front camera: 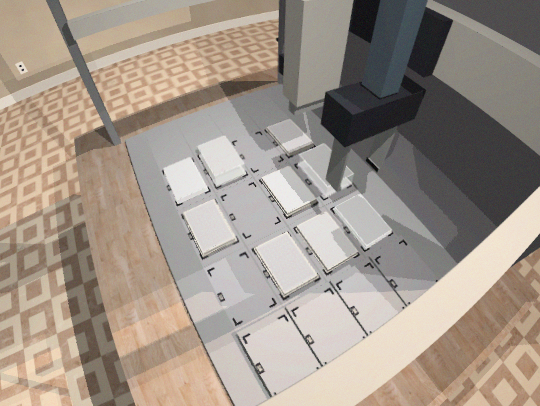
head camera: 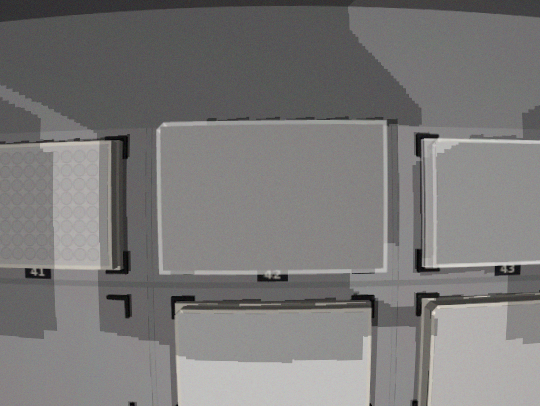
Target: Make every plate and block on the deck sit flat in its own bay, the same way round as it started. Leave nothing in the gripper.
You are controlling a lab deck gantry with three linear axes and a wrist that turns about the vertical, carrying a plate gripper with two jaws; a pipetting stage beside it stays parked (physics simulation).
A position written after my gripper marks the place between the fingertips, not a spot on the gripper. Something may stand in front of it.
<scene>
I see my gripper (front camera: 353, 174), a low white block (front camera: 185, 181), a bay 13 (front camera: 248, 297) and a bay 22 (front camera: 255, 215).
The head camera view misses the low white block: it is out of frame.
</scene>
